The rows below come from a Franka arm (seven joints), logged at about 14 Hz.
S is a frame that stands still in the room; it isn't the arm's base.
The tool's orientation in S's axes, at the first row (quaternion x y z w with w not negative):
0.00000 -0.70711 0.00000 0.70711
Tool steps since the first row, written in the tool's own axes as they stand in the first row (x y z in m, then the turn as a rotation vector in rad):
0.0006 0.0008 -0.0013 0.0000 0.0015 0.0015
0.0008 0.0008 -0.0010 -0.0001 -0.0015 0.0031
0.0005 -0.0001 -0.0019 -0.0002 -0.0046 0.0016
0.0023 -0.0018 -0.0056 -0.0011 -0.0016 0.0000
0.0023 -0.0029 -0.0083 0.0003 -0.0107 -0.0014
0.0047 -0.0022 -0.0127 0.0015 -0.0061 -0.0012
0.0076 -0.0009 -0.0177 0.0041 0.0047 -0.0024
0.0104 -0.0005 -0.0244 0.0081 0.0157 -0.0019
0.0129 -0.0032 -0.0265 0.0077 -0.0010 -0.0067
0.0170 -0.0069 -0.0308 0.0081 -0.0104 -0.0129
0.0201 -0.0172 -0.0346 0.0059 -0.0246 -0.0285
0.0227 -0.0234 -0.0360 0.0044 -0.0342 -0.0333
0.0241 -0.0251 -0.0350 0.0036 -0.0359 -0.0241
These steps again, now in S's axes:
0.0013 0.0008 0.0006 -0.0015 0.0015 0.0000
0.0010 0.0008 0.0008 -0.0031 -0.0015 -0.0001
0.0019 -0.0001 0.0005 -0.0016 -0.0046 -0.0002
0.0056 -0.0018 0.0023 0.0000 -0.0016 -0.0011
0.0083 -0.0029 0.0023 0.0014 -0.0107 0.0003
0.0127 -0.0022 0.0047 0.0012 -0.0061 0.0015
0.0177 -0.0009 0.0076 0.0024 0.0047 0.0041
0.0244 -0.0005 0.0104 0.0019 0.0157 0.0081
0.0265 -0.0032 0.0129 0.0067 -0.0010 0.0077
0.0308 -0.0069 0.0170 0.0129 -0.0104 0.0081
0.0346 -0.0172 0.0201 0.0285 -0.0246 0.0059
0.0360 -0.0234 0.0227 0.0333 -0.0342 0.0044
0.0350 -0.0251 0.0241 0.0241 -0.0359 0.0036

